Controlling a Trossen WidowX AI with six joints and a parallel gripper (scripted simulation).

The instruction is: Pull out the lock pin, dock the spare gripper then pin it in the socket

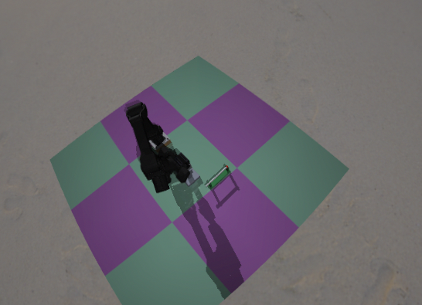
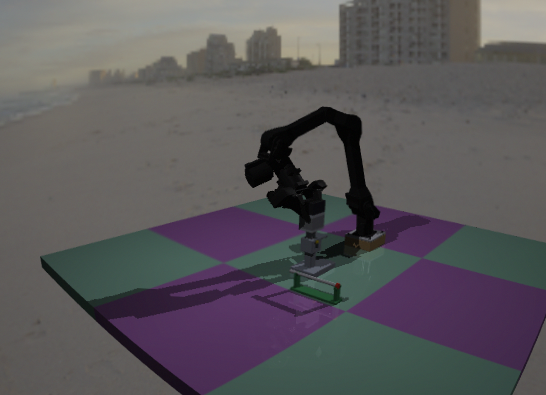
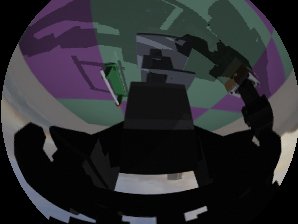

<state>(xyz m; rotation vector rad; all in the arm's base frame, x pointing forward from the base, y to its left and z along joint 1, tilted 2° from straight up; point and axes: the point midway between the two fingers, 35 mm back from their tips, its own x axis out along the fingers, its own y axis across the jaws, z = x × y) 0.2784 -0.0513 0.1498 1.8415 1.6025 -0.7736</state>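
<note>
Now: the green cradle 120 mm ahead of my gripper tip, 80 mm to the left of it and 130 mm below it. The rest, counted from my gripper tip: spare gripper: 10 mm to the right, 10 mm below; then grey mount: 10 mm behind, 10 mm to the right, 100 mm below.
</note>
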